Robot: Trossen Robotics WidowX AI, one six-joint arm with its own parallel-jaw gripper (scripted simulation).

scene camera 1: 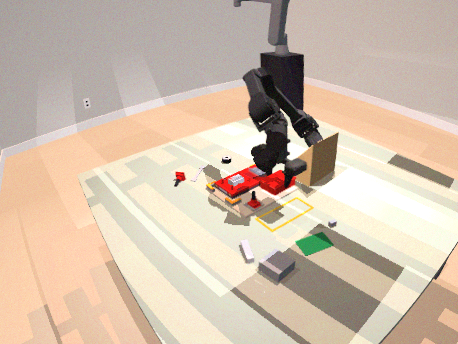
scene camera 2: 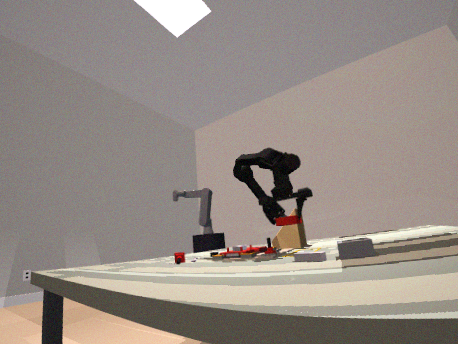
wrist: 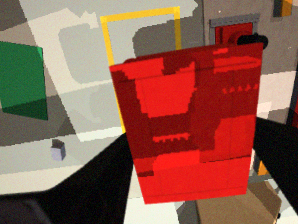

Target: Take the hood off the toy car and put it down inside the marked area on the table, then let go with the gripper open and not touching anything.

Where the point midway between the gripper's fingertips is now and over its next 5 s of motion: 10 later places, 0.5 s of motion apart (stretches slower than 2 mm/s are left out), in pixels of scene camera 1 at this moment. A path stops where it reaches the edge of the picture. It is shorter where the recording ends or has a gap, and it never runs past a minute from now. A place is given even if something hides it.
My gripper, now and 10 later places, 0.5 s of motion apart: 277, 182; 287, 187; 286, 191; 286, 194; 286, 198; 286, 202; 286, 205; 286, 207; 285, 208; 286, 205; 286, 191
